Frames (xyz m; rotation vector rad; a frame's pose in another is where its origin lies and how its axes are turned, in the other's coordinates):
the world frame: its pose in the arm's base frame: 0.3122 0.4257 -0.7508 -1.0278 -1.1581 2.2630
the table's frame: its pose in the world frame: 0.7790 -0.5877 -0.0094 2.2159 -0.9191 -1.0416
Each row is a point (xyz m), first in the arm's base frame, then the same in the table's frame.
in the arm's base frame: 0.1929 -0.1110 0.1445
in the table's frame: -1.1318 0.8968 0.7036
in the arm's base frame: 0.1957 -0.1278 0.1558
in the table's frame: -1.1453 0.9102 0.7111
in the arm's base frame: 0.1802 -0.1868 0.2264
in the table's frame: -1.1866 0.9933 0.7211
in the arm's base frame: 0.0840 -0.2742 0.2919
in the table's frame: -1.2605 1.1002 0.6555
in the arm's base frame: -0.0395 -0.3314 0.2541
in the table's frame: -1.3308 1.1115 0.5336
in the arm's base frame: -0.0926 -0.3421 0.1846
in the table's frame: -1.3602 1.0636 0.4657
